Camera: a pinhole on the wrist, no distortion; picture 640 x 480 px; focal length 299.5 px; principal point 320.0 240.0 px. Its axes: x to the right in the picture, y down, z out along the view. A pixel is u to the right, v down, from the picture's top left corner.
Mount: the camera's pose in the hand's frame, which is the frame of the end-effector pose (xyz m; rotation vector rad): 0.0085 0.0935 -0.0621 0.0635 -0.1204 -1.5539
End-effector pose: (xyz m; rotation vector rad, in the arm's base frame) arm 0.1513 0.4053 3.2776 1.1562 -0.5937 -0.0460
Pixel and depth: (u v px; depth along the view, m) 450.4 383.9 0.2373
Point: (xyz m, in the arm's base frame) 0.1435 0.2130 3.3688
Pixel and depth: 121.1 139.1 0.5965
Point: -0.4351 0.2908 3.7389
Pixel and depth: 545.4 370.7 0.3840
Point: 0.1497 -0.0092 3.2715
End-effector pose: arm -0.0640 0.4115 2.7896 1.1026 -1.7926 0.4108
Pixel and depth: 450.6 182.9 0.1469
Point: -0.1329 0.3915 2.7252
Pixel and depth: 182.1 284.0 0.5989
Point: -0.6827 0.2487 2.6223
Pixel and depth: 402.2 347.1 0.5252
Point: -0.3261 -0.0021 2.6634
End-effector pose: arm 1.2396 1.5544 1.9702 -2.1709 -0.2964 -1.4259
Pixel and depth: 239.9 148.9 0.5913
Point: 1.6511 1.6175 1.5169
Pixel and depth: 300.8 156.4 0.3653
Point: 1.4665 1.6136 1.7199
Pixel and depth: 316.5 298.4 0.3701
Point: 1.5523 1.6237 1.8723
